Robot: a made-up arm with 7 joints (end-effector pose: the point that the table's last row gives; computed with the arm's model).
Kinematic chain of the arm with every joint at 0, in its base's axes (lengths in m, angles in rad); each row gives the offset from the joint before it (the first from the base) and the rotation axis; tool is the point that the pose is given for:
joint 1: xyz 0 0.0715 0 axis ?
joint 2: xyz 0 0.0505 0 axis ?
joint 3: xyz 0 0 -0.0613 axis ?
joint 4: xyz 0 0 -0.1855 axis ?
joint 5: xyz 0 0 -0.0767 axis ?
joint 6: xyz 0 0 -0.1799 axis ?
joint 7: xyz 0 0 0 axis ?
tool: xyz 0 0 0
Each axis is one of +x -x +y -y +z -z.
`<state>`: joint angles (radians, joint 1 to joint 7).
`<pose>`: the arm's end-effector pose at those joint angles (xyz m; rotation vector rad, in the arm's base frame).
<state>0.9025 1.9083 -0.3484 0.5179 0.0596 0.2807 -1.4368</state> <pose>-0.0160 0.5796 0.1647 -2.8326 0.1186 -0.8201</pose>
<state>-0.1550 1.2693 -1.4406 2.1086 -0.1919 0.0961 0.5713</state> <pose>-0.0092 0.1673 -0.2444 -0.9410 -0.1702 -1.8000</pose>
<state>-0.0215 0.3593 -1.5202 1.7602 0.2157 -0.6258 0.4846</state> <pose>0.0068 -0.0438 -0.2745 -1.8733 -1.3202 -1.1226</pose>
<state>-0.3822 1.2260 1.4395 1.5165 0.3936 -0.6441 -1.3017</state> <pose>0.0874 0.4532 0.1275 -1.2213 2.0256 -1.0336</pose>
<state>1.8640 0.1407 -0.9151 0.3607 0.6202 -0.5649 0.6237</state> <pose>0.4552 0.1192 0.1951 -0.0682 -2.3751 -1.2151</pose>
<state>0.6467 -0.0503 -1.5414 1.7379 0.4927 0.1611 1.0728</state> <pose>0.1211 -0.1409 -0.1481 -1.8633 -0.5072 -2.1675</pose>
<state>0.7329 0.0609 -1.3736 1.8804 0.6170 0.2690 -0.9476</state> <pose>0.1579 -0.1070 -0.1039 -0.4831 -1.6763 -0.4854</pose>
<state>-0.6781 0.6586 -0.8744 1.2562 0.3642 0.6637 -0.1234</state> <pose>-0.1118 0.1736 -0.3883 -0.0330 0.4216 -0.7439</pose>
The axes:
joint 1: -y
joint 2: +x
joint 3: +z
joint 4: -y
joint 5: +z
joint 6: +y
joint 7: -x

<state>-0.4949 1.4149 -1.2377 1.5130 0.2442 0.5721 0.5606</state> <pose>-0.0592 0.3429 -0.2860 -0.2774 0.9073 -1.0782</pose>
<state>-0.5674 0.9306 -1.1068 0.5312 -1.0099 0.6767 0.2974</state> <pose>-0.1513 0.4279 -0.3457 0.5475 1.2985 -2.1070</pose>
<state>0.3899 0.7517 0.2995 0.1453 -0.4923 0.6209 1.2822</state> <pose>0.1690 0.4719 -0.3179 -0.4579 0.0189 0.2397</pose>
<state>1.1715 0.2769 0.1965 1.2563 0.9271 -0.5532 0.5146</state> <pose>0.3701 0.2570 0.1036 0.6335 2.9650 -0.1630</pose>
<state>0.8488 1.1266 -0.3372 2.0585 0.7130 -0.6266 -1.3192</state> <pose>0.2330 0.2040 0.0798 -0.0809 -2.8590 0.9797</pose>
